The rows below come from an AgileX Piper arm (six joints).
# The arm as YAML. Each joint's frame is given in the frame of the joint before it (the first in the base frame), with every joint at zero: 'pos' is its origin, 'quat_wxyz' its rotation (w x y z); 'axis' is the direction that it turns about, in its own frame. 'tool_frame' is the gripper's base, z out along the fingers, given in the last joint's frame.
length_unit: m
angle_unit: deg
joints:
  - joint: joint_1
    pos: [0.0, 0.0, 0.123]
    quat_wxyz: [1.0, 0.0, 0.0, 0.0]
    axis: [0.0, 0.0, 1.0]
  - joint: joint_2
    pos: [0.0, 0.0, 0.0]
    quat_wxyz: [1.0, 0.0, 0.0, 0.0]
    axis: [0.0, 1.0, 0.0]
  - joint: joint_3
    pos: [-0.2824, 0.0, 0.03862]
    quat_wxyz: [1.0, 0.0, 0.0, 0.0]
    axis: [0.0, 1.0, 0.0]
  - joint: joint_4
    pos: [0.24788, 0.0, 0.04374]
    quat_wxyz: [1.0, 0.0, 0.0, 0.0]
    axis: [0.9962, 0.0, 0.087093]
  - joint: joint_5
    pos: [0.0, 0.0, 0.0]
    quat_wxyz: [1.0, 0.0, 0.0, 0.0]
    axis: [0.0, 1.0, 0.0]
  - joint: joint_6
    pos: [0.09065, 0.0, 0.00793]
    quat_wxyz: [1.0, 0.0, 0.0, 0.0]
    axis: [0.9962, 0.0, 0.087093]
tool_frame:
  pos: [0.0, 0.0, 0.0]
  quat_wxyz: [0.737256, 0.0, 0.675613, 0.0]
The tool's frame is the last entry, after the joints.
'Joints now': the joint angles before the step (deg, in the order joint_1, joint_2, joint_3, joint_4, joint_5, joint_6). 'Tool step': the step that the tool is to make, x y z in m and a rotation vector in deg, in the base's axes. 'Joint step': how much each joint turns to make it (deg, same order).
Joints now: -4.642 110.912 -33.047 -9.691 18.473 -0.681
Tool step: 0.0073 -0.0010 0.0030 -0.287 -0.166 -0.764
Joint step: 0.001 0.011 -1.761 -0.002 1.623 0.684
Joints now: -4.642 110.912 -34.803 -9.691 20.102 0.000
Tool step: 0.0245 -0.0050 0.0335 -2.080 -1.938 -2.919
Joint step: 0.007 -4.448 -6.443 -1.058 9.176 3.226
